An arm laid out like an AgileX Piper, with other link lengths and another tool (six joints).
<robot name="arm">
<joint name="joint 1" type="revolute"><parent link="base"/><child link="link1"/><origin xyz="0 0 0.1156" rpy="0 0 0"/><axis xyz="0 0 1"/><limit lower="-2.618" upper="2.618"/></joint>
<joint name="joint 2" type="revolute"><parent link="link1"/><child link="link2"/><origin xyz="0 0 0" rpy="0 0 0"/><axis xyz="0 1 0"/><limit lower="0" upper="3.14"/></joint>
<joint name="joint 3" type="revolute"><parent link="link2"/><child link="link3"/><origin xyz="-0.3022 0 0.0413" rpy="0 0 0"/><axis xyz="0 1 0"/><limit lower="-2.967" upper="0"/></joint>
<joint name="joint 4" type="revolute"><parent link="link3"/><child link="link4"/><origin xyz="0.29 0 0.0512" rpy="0 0 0"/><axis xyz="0.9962 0 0.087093"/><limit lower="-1.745" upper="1.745"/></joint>
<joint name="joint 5" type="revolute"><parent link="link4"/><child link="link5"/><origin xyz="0 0 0" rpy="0 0 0"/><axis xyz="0 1 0"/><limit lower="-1.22" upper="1.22"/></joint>
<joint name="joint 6" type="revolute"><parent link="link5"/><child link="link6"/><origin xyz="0.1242 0 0.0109" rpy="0 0 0"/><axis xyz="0.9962 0 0.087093"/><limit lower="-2.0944" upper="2.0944"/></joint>
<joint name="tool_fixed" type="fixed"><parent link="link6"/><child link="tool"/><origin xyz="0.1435 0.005 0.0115" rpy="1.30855 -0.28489 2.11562"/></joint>
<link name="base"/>
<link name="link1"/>
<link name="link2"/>
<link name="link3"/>
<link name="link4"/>
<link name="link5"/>
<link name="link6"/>
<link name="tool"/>
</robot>
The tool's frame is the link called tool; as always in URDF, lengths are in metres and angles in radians.
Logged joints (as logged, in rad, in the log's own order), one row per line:
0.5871, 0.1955, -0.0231, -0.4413, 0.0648, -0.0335
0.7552, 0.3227, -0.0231, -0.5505, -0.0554, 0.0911
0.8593, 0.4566, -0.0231, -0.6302, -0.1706, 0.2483
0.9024, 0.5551, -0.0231, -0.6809, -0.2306, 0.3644
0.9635, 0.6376, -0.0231, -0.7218, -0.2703, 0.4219
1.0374, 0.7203, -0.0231, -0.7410, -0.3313, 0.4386
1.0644, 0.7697, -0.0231, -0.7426, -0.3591, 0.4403
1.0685, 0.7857, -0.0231, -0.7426, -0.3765, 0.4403
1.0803, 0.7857, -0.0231, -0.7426, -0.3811, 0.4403
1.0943, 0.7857, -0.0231, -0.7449, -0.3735, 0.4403
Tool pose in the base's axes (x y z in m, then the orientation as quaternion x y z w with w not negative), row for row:
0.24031, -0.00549, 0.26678, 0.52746, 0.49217, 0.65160, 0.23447
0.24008, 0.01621, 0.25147, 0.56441, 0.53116, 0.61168, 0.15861
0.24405, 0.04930, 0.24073, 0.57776, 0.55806, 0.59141, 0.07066
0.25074, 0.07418, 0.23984, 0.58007, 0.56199, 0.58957, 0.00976
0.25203, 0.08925, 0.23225, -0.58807, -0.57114, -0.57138, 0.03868
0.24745, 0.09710, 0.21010, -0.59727, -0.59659, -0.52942, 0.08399
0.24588, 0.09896, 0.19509, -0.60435, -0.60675, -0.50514, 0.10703
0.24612, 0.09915, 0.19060, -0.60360, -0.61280, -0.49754, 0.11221
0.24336, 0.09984, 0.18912, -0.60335, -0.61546, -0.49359, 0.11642
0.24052, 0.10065, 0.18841, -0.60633, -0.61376, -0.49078, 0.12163
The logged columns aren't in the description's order. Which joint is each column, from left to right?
Columns, left to right: joint 5, joint 2, joint 1, joint 3, joint 6, joint 4.
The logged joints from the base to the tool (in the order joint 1, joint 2, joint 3, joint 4, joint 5, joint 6), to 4 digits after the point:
-0.0231, 0.1955, -0.4413, -0.0335, 0.5871, 0.0648
-0.0231, 0.3227, -0.5505, 0.0911, 0.7552, -0.0554
-0.0231, 0.4566, -0.6302, 0.2483, 0.8593, -0.1706
-0.0231, 0.5551, -0.6809, 0.3644, 0.9024, -0.2306
-0.0231, 0.6376, -0.7218, 0.4219, 0.9635, -0.2703
-0.0231, 0.7203, -0.7410, 0.4386, 1.0374, -0.3313
-0.0231, 0.7697, -0.7426, 0.4403, 1.0644, -0.3591
-0.0231, 0.7857, -0.7426, 0.4403, 1.0685, -0.3765
-0.0231, 0.7857, -0.7426, 0.4403, 1.0803, -0.3811
-0.0231, 0.7857, -0.7449, 0.4403, 1.0943, -0.3735

